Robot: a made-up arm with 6 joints.
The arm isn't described. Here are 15 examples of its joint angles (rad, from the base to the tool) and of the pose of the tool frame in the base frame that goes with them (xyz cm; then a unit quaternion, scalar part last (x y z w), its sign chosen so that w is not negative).
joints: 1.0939 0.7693 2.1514 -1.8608 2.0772 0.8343
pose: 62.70 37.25 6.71 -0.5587 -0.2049 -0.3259 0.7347
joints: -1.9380 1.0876 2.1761 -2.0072 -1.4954 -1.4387
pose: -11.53 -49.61 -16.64 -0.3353 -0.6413 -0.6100 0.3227
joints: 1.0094 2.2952 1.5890 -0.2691 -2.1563 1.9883
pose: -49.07 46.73 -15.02 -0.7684 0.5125 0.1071 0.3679
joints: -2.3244 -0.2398 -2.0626 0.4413 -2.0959 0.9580
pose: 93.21 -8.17 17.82 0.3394 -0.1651 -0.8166 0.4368
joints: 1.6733 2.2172 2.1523 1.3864 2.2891 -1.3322
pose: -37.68 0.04 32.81 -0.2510 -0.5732 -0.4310 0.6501
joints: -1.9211 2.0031 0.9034 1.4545 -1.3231 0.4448
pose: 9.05 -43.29 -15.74 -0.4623 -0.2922 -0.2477 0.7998
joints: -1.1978 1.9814 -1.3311 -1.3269 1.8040 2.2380
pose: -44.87 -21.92 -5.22 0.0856 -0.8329 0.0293 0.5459
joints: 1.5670 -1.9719 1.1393 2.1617 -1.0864 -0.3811
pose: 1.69 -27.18 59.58 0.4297 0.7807 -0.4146 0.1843
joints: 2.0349 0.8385 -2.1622 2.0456 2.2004 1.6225
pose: 51.35 -8.47 50.96 0.7485 0.0940 -0.2683 0.5991
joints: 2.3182 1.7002 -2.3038 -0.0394 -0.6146 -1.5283
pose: 26.69 68.33 55.96 0.4647 -0.1409 0.8440 0.2278
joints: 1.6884 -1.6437 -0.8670 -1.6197 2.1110 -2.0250
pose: 33.62 -68.86 42.68 -0.4503 0.1619 0.0514 0.8766
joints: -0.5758 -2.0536 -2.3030 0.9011 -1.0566 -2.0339
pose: -4.70 15.54 109.84 -0.3331 -0.3237 0.2851 0.8384
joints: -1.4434 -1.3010 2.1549 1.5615 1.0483 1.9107
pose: 31.38 39.56 -31.90 0.2472 0.8029 -0.5345 0.0928
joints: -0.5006 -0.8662 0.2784 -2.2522 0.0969 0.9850
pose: 92.48 6.55 30.61 0.0451 0.1409 -0.7529 0.6413
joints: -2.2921 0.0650 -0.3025 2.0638 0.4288 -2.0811
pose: 56.28 -27.59 60.59 -0.2767 0.5257 -0.6775 0.4336
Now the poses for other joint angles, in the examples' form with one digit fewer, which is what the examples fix.
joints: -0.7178 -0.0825 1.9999 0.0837 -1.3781 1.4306
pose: 104.2 34.2 31.9 -0.007 -0.191 -0.593 0.782
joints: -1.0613 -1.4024 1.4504 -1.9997 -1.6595 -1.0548
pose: 75.3 31.7 23.2 0.273 -0.772 0.004 0.575
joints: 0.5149 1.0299 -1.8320 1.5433 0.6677 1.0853
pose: 38.6 -16.5 -2.3 0.428 -0.110 -0.860 0.257
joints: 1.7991 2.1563 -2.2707 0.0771 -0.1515 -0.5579
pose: -6.9 58.3 7.8 0.048 -0.181 0.897 0.401
